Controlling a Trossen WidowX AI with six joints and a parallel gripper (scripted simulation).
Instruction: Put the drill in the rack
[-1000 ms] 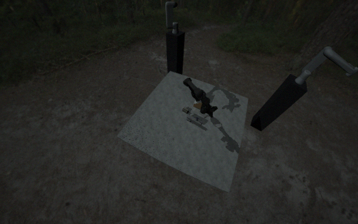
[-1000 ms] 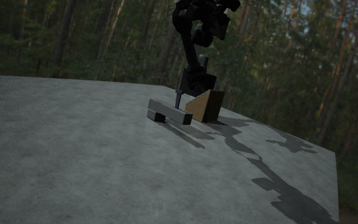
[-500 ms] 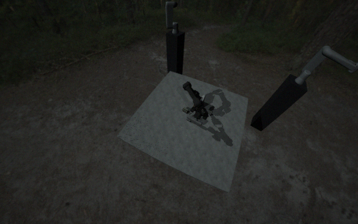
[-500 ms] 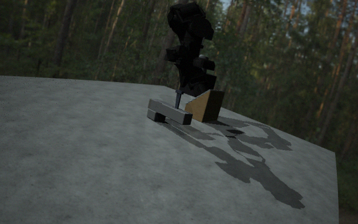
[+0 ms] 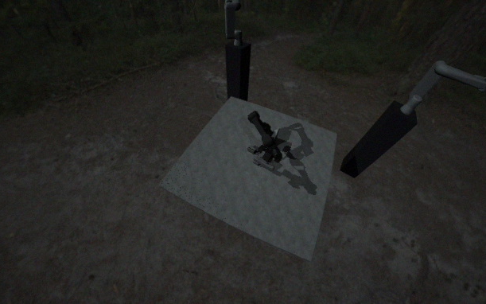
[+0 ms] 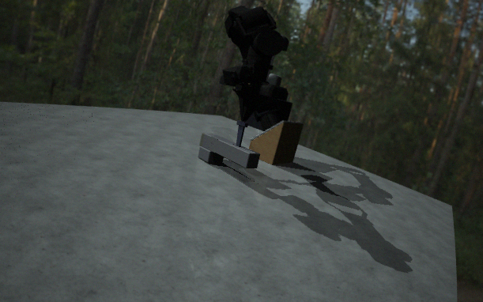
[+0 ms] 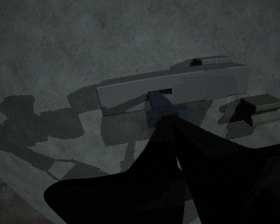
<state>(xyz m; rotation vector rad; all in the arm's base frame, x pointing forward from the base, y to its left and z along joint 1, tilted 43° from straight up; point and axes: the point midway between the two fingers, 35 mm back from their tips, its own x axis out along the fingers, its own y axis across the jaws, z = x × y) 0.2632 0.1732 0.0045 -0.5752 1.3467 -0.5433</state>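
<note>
Now: gripper tip 40 mm above the dark key. Also, from my gripper tip: grey block 30 mm to the right, 90 mm below; drill 50 mm to the right, 80 mm below.
</note>
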